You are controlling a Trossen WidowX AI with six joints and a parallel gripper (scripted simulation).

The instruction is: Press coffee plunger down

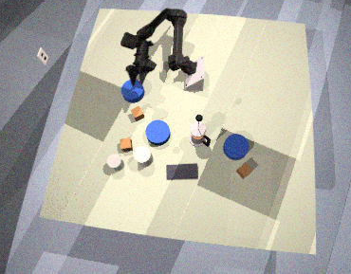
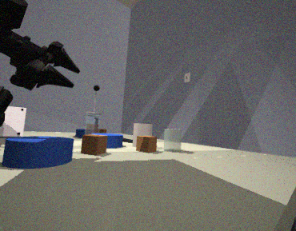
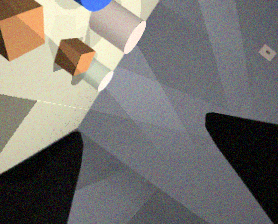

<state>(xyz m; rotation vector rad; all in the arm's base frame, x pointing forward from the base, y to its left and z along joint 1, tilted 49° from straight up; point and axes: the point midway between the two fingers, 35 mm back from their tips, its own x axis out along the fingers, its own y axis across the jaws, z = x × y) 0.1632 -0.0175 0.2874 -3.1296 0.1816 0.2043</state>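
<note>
Right now the coffee press is 320 mm to the left of my gripper tip, 150 mm ahead of it and 80 mm below it. The rest, counted from my gripper tip: dark flat plate 320 mm ahead, 260 mm to the left, 200 mm below.
</note>
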